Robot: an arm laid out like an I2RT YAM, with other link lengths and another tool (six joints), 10 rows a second.
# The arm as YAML. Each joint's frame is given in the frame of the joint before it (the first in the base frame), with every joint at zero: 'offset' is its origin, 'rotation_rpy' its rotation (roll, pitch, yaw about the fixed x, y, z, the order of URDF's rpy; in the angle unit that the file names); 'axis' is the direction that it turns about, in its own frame. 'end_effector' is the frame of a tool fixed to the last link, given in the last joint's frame.
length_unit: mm
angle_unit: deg
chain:
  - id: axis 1
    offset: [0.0, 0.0, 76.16]
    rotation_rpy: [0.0, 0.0, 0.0]
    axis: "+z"
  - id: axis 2
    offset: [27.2, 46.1, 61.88]
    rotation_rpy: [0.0, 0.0, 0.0]
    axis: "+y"
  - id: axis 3
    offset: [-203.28, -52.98, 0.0]
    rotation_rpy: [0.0, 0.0, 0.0]
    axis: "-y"
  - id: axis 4
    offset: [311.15, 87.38, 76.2]
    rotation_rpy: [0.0, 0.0, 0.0]
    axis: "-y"
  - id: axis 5
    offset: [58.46, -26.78, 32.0]
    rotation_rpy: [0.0, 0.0, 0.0]
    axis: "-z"
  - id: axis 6
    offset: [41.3, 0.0, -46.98]
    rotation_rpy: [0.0, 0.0, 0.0]
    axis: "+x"
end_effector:
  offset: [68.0, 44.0, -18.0]
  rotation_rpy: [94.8, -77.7, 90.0]
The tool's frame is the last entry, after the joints.
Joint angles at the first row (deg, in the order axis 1, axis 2, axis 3, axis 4, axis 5, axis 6):
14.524, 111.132, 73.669, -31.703, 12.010, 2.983
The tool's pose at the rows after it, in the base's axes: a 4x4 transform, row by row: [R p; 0 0 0 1], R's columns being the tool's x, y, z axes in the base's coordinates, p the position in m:
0.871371 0.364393 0.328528 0.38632; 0.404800 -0.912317 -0.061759 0.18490; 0.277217 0.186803 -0.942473 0.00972; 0 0 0 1
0.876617 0.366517 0.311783 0.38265; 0.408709 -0.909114 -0.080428 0.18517; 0.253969 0.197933 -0.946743 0.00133; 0 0 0 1
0.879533 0.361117 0.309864 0.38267; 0.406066 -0.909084 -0.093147 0.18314; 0.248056 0.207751 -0.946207 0.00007; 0 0 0 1
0.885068 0.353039 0.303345 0.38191; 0.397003 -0.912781 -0.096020 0.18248; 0.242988 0.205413 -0.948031 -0.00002; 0 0 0 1
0.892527 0.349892 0.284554 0.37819; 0.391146 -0.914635 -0.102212 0.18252; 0.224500 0.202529 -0.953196 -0.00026; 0 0 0 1
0.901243 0.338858 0.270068 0.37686; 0.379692 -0.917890 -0.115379 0.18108; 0.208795 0.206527 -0.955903 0.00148; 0 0 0 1
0.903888 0.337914 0.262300 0.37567; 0.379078 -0.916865 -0.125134 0.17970; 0.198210 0.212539 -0.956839 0.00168; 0 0 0 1
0.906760 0.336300 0.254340 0.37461; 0.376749 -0.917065 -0.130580 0.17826; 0.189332 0.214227 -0.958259 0.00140; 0 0 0 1
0.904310 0.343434 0.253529 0.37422; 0.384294 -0.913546 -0.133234 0.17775; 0.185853 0.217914 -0.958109 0.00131; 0 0 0 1
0.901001 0.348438 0.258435 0.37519; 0.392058 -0.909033 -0.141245 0.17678; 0.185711 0.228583 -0.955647 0.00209; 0 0 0 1
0.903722 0.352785 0.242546 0.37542; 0.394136 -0.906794 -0.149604 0.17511; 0.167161 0.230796 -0.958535 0.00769; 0 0 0 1
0.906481 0.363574 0.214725 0.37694; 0.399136 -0.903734 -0.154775 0.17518; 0.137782 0.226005 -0.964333 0.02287; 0 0 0 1
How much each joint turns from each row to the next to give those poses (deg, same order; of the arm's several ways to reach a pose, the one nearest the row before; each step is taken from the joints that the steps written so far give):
1.334, 2.078, 0.002, -0.394, 1.312, 0.372
0.414, 1.179, -0.002, -0.152, 0.896, 0.240
-0.087, 0.152, -0.001, -0.131, 0.656, 0.087
-0.065, -0.001, 0.000, -0.460, 0.044, 0.548
0.152, 0.001, 0.023, -1.290, 0.087, 0.611
-0.022, -0.001, 0.414, -1.508, 0.502, 0.765
-0.021, 0.001, 0.088, -0.678, 0.416, 0.045
-0.110, 0.023, 0.001, -0.502, 0.153, 0.064
0.000, -0.003, -0.002, -0.044, 0.131, -0.481
0.000, -0.020, 0.154, 0.044, 0.524, -0.524
-0.174, 0.000, 1.158, -2.141, 0.175, -0.262
-0.088, 0.001, 2.996, -4.634, -0.175, -0.328

